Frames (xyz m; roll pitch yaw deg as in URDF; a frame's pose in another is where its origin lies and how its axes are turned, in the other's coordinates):
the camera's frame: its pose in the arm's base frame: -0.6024 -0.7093 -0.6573 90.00 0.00 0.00
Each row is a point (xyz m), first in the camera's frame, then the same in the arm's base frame.
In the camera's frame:
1: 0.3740 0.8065 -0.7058
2: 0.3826 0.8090 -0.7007
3: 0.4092 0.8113 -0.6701
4: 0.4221 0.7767 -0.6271
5: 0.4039 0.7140 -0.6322
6: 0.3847 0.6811 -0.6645
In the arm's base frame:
1: -0.2284 -0.0035 0.1492
2: -0.2198 -0.0086 0.1517
3: -0.1932 -0.0392 0.1540
4: -0.1803 -0.0822 0.1194
5: -0.1985 -0.0771 0.0567
6: -0.2177 -0.0448 0.0238

